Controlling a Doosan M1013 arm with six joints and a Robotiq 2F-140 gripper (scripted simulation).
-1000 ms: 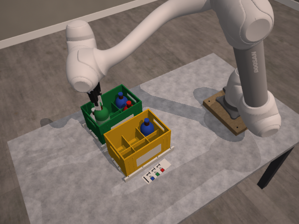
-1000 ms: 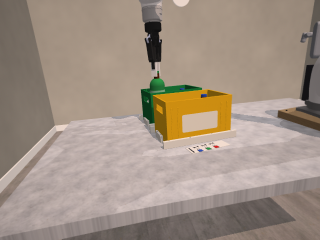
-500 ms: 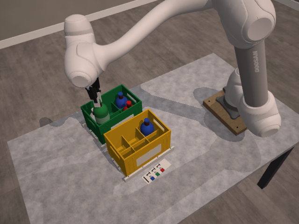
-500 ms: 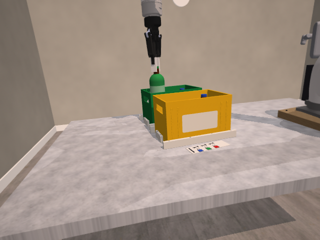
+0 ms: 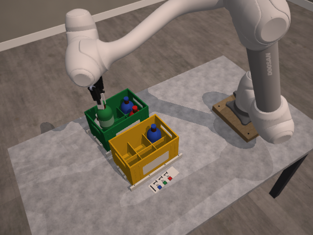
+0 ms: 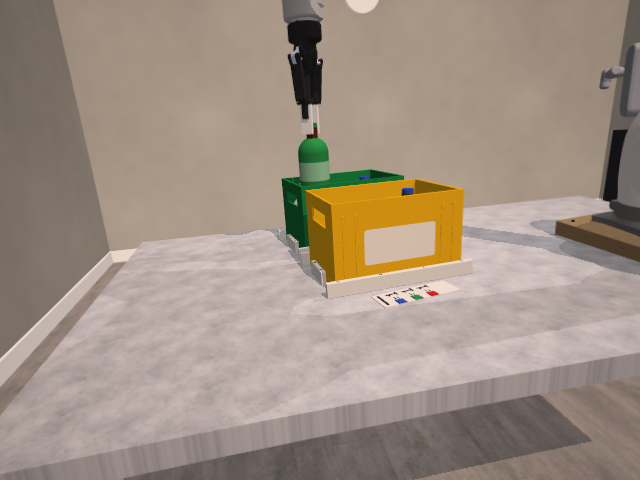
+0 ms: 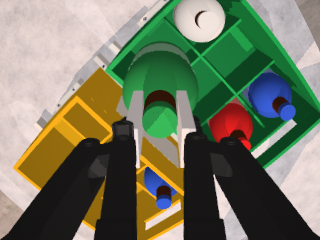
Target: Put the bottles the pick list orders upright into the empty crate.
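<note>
The green bottle lies 80 mm below my hand. From my hand the other things lie so: green crate (240 mm below, 70 mm to the right, 70 mm behind); then red-capped bottle (240 mm below, 170 mm behind, 50 mm to the right); then white bottle (240 mm below, 80 mm to the right, 20 mm ahead).
</note>
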